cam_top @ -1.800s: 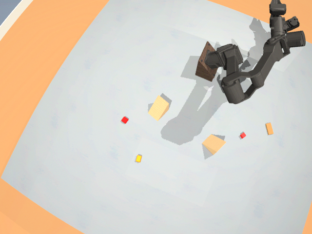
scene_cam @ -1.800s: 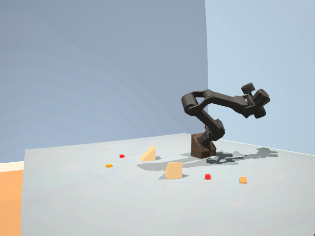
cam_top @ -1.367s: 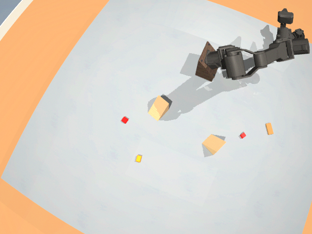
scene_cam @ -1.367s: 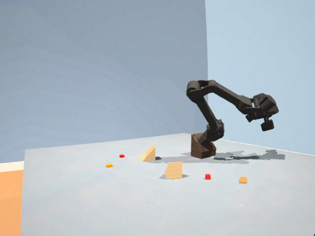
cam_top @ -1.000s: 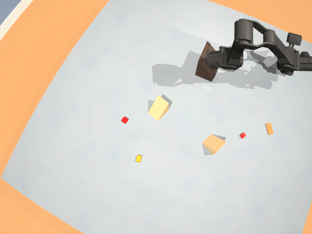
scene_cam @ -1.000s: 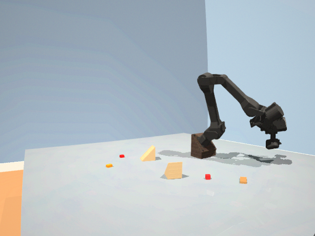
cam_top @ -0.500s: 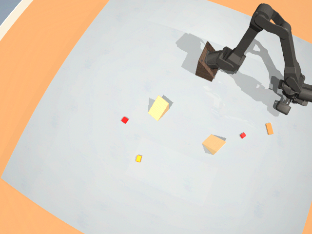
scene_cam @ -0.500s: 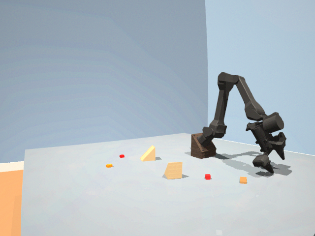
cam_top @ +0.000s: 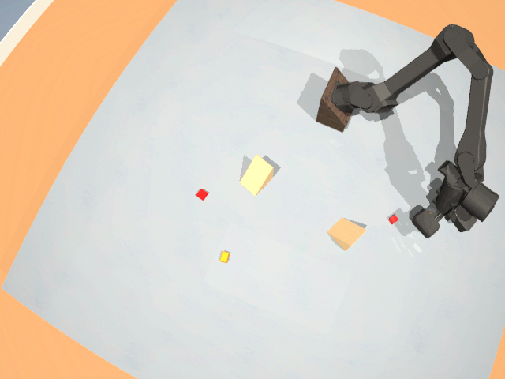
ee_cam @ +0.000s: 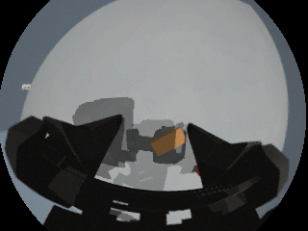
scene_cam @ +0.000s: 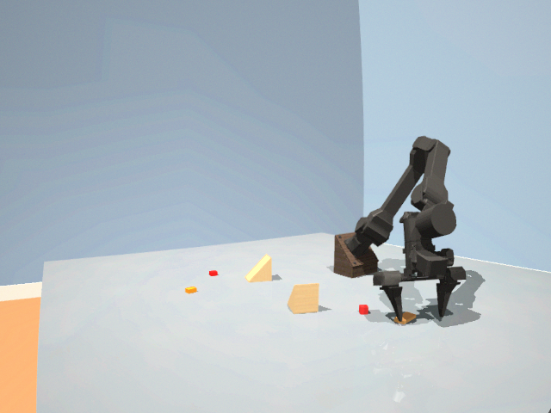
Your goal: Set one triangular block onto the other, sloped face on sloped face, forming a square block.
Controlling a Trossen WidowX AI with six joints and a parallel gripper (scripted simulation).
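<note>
The tan triangular block is 20 mm ahead of my gripper tip, 480 mm to the right of it and 10 mm above it. From my gripper tip the other things lie so: orange piece: 250 mm ahead, 490 mm to the right, 10 mm below.
</note>
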